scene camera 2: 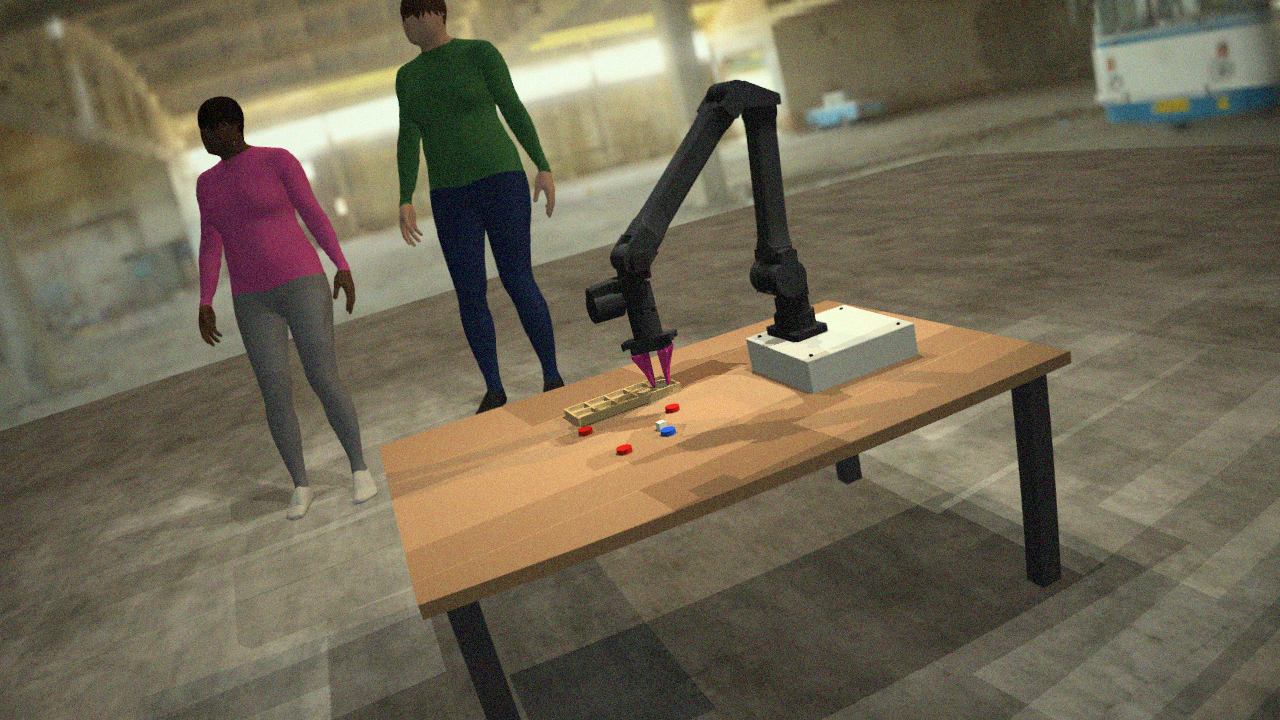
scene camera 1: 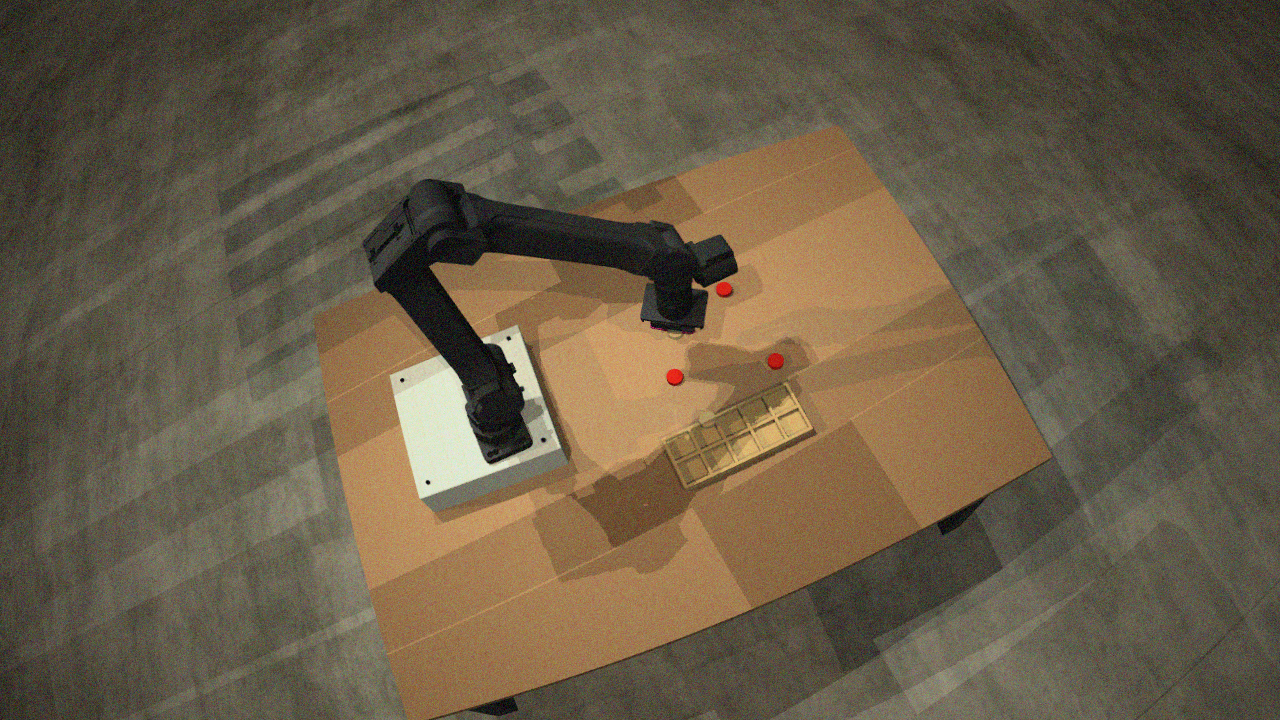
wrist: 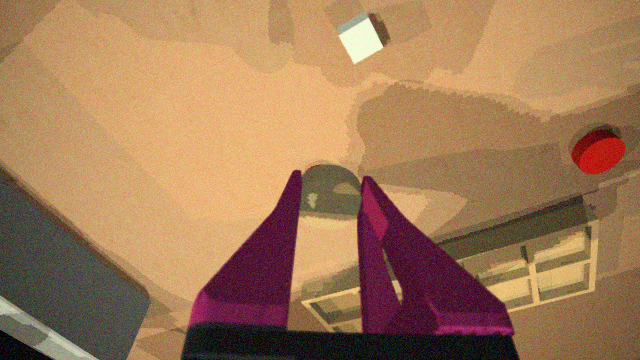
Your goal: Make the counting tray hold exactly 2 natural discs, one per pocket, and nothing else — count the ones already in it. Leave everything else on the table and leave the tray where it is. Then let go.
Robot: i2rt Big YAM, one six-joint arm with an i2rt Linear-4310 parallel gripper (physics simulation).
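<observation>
My gripper (scene camera 1: 674, 334) (scene camera 2: 659, 385) (wrist: 330, 183) is shut on a natural disc (wrist: 331, 192) and holds it between the magenta fingertips above the table. In the wrist view a red disc shows slightly behind the held disc. The wooden counting tray (scene camera 1: 750, 459) (scene camera 2: 580, 420) (wrist: 593, 265) has two rows of pockets. Another natural disc (scene camera 1: 708, 418) shows at the tray's long side nearer the red discs, near the second pocket from the robot-base end; whether it lies flat in that pocket or on the rim I cannot tell. A finger hides part of the tray in the wrist view.
Red discs (scene camera 1: 674, 377) (scene camera 1: 776, 360) (scene camera 1: 724, 289) (scene camera 2: 672, 408) (scene camera 2: 584, 431) (scene camera 2: 623, 449) (wrist: 598, 151) lie on the table outside the tray. A blue disc (scene camera 2: 668, 431) lies beside a white cube (scene camera 2: 660, 424) (wrist: 361, 40). The white base box (scene camera 1: 447, 429) (scene camera 2: 832, 349) carries the arm.
</observation>
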